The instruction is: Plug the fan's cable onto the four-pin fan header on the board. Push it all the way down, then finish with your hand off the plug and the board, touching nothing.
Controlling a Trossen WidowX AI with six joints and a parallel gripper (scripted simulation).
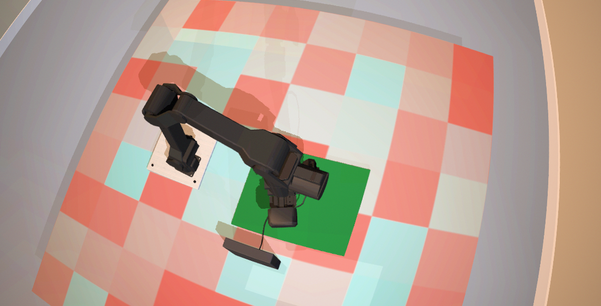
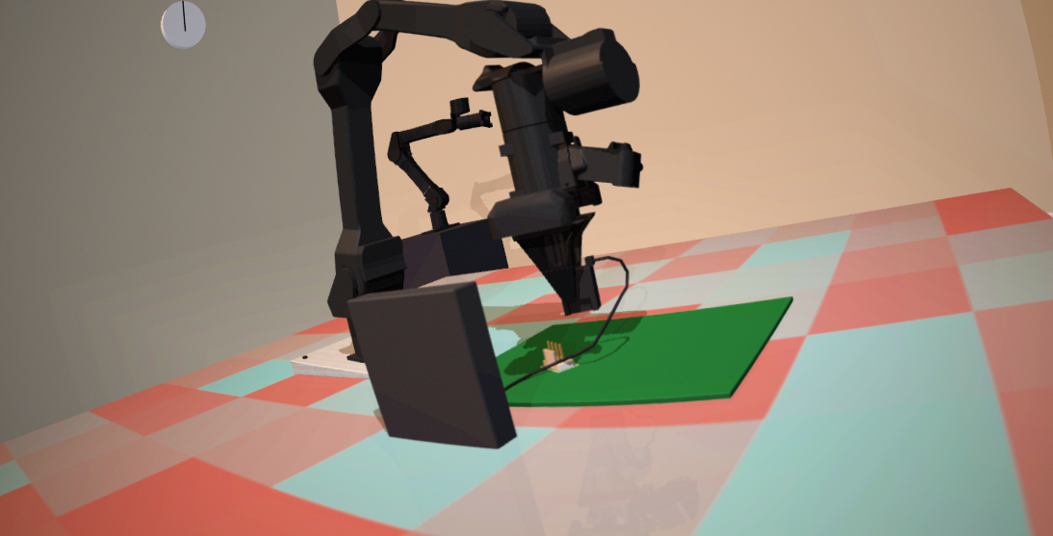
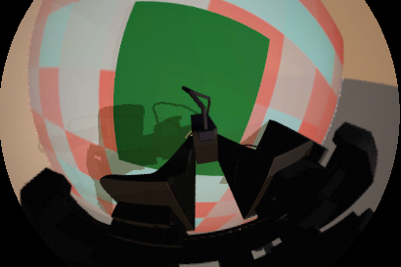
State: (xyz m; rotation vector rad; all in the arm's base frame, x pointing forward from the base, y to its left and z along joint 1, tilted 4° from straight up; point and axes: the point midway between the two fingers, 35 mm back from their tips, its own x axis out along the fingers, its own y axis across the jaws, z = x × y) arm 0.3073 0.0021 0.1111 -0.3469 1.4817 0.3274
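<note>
Now: gripper tip 30 mm past the four-pin fan header, 10 mm to the left of it and 60 mm above it. Round my gripper tip: green board: 20 mm ahead, 30 mm to the left, 80 mm below; black plug: 10 mm ahead, 10 mm above; black fan: 20 mm behind, 160 mm to the right, 10 mm below.
</note>
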